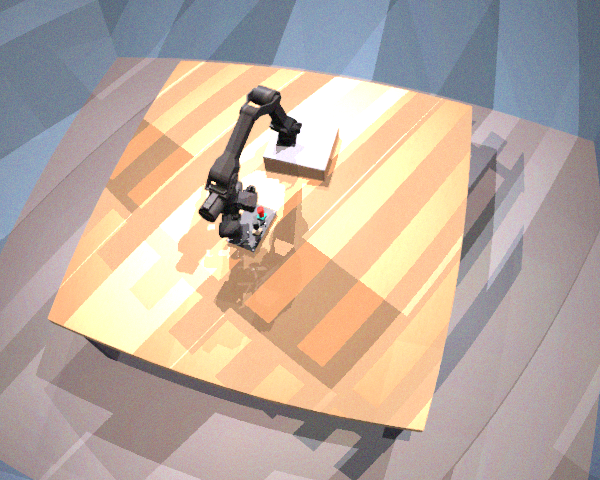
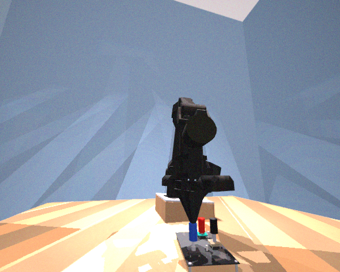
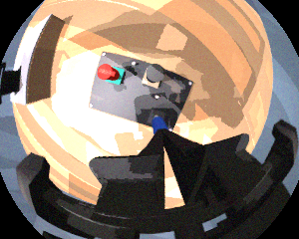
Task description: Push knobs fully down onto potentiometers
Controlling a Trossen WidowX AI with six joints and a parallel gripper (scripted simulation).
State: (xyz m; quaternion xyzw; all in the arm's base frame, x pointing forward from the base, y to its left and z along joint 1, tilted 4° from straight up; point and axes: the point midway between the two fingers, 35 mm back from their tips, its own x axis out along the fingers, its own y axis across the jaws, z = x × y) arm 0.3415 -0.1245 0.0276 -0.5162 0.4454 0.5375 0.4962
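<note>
My gripper tip is 20 mm above the blue knob. From my gripper tip the other things lie so: red knob 60 mm behind, 70 mm to the left, 30 mm below.
</note>
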